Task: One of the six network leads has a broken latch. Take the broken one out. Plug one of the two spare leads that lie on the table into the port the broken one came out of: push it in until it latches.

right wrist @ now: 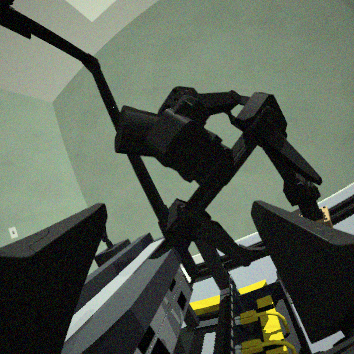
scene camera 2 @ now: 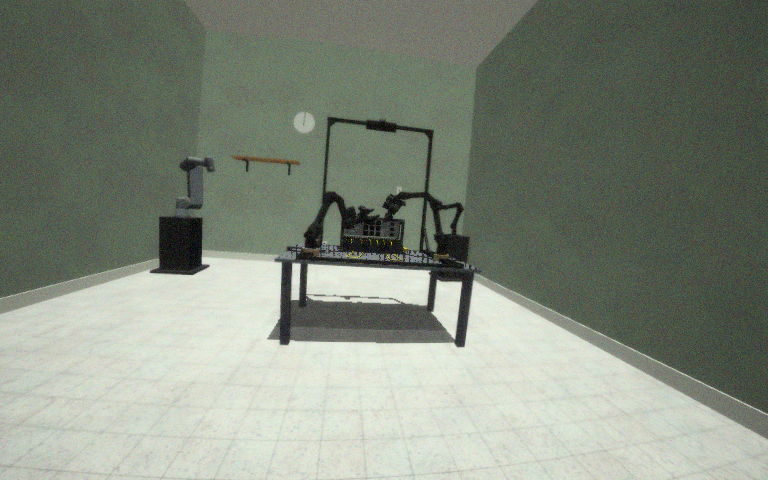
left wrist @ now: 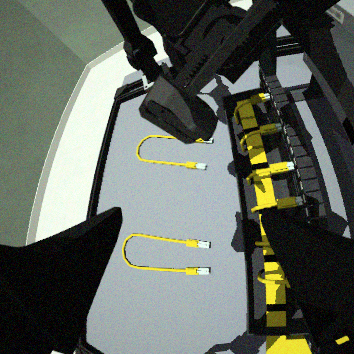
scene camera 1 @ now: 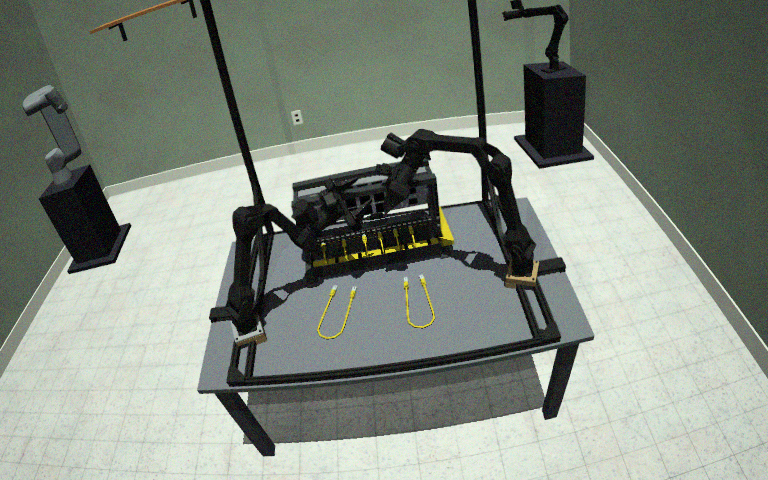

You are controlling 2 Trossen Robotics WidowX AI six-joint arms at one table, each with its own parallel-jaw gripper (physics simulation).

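Frame: origin at the left arm's base, x ahead, y left, z up, level; millimetres.
Seen in the pictures: left gripper, between the fingertips: (right wrist: 284,226) (scene camera 2: 383,220) (left wrist: 192,214) (scene camera 1: 384,210); right gripper, between the fingertips: (right wrist: 180,209) (scene camera 2: 377,212) (left wrist: 280,48) (scene camera 1: 364,188); left arm's base, origin of its link: (right wrist: 312,216) (scene camera 2: 441,254) (scene camera 1: 523,269); right arm's base, origin of its link: (scene camera 2: 310,247) (left wrist: 154,74) (scene camera 1: 246,326).
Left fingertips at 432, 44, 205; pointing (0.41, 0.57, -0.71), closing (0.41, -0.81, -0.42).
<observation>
Pixels of each thing's top centre, then the offset from my left fingertips to it, as dx, dy, dz. "spot": a spot on its surface instead.
- black patch panel, a spot on its surface: (scene camera 1: 373,227) spot: +98, -94, -150
- grey rack, a spot on its surface: (scene camera 1: 434,195) spot: -105, -180, -52
- yellow base, a spot on its surface: (scene camera 1: 446,229) spot: -131, -200, -207
The black patch panel (scene camera 1: 373,225) stands at the table's back, with six yellow leads in it. Lead plugs (left wrist: 287,202) (scene camera 1: 364,241) show in its front. The third from the left looks brightest in scene camera 1; I cannot tell which latch is broken. Two U-shaped yellow spare leads lie on the table: one on the left (scene camera 1: 332,292) (left wrist: 191,165), one on the right (scene camera 1: 422,280) (left wrist: 191,243). My left gripper (left wrist: 192,214) is open and empty above the panel. My right gripper is open and empty beside it, near the panel and rack. The left finger partly hides plugs in the left wrist view.
A grey rack (scene camera 1: 434,195) stands behind the panel, close to both grippers. A yellow base (scene camera 1: 446,229) shows at its right end. Both arms reach in over the rack, and their grippers are close together. A black frame (scene camera 1: 362,373) runs along the table's front edge.
</observation>
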